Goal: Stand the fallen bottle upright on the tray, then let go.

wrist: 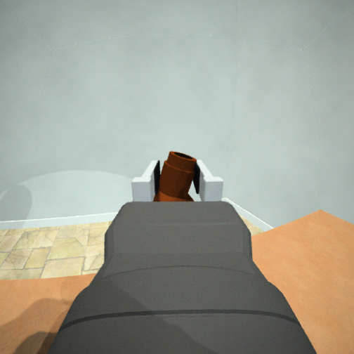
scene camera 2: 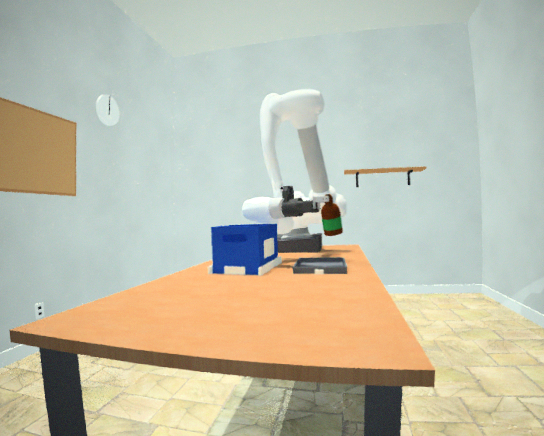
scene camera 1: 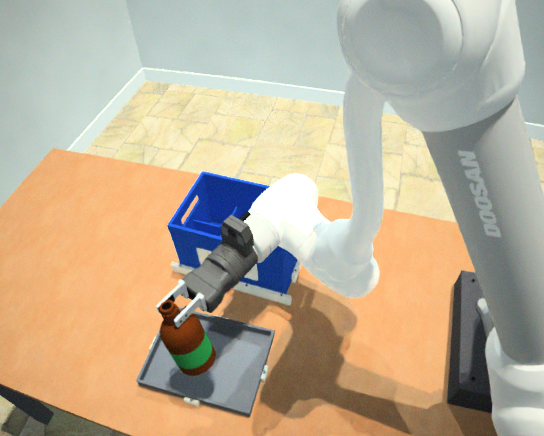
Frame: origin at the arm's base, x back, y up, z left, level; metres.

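Seen in the pictures: gripper, fingertip midpoint: [scene camera 2: 330,199] [scene camera 1: 166,317]; arm's base, origin of the base link: [scene camera 2: 296,237].
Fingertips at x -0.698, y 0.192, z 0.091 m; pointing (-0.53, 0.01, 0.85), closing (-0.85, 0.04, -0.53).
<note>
Pixels of each thing's middle, then the offset from my fingertips to it. Level surfaces: height alone.
- brown bottle, body centre: [scene camera 1: 182,334] [scene camera 2: 330,214] dx +0.017, dy -0.058, dz +0.001 m
- dark grey tray, body centre: [scene camera 1: 207,357] [scene camera 2: 320,264] dx +0.024, dy -0.256, dz -0.043 m
- blue crate, body centre: [scene camera 1: 242,234] [scene camera 2: 247,246] dx +0.070, dy -0.181, dz -0.333 m
- table, its level: dy -0.269 m
A brown bottle [scene camera 1: 185,338] [scene camera 2: 331,218] [wrist: 177,175] with a green band hangs in the air above the tray, neck up and close to upright, with a slight tilt. My gripper [scene camera 1: 171,309] [scene camera 2: 326,199] [wrist: 176,170] lies nearly level and is shut on the bottle's neck. The dark grey tray [scene camera 1: 235,403] [scene camera 2: 320,270] lies flat on the table, and in scene camera 2 a gap shows between it and the bottle's base. In the wrist view the bottle's neck leans a little between the fingers; its body is hidden behind the gripper's housing.
A blue crate [scene camera 1: 185,249] [scene camera 2: 235,252] with dividers stands on the table beside the tray, partly behind and below the arm's wrist. The robot's dark base [scene camera 1: 465,340] [scene camera 2: 300,243] is on the table [scene camera 1: 90,260] [scene camera 2: 225,315]. Light brackets border the tray and the crate.
</note>
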